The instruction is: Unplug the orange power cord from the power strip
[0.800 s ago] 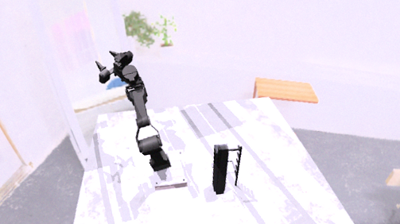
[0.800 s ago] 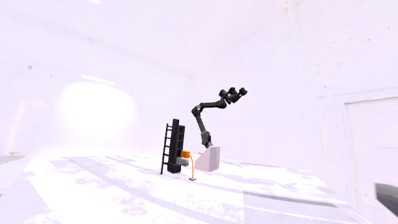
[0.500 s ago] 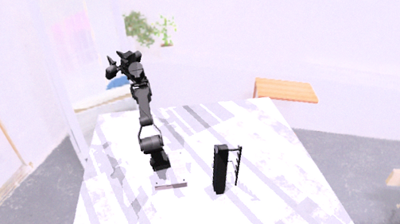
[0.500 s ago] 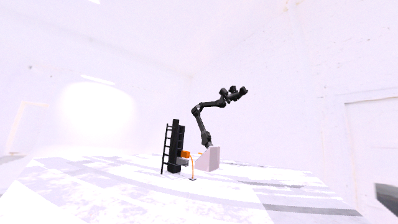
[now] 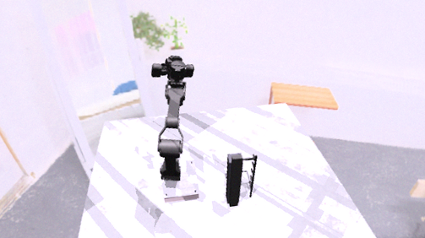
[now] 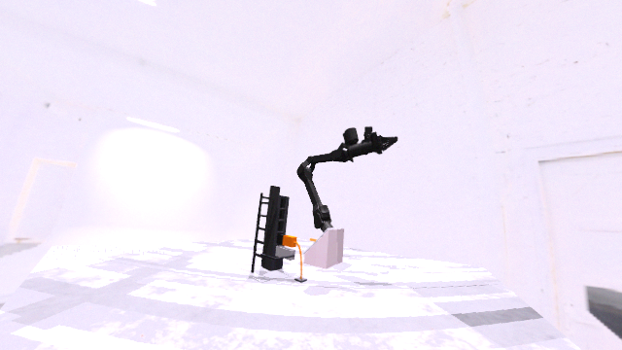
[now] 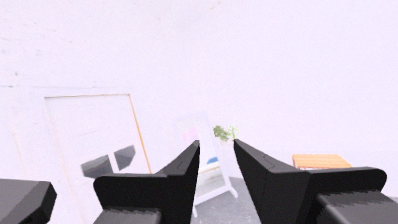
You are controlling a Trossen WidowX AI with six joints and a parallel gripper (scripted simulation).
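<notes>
Now: gripper tip 210 mm short of the orange plug, 360 mm to the left of it and 420 mm above it.
</notes>
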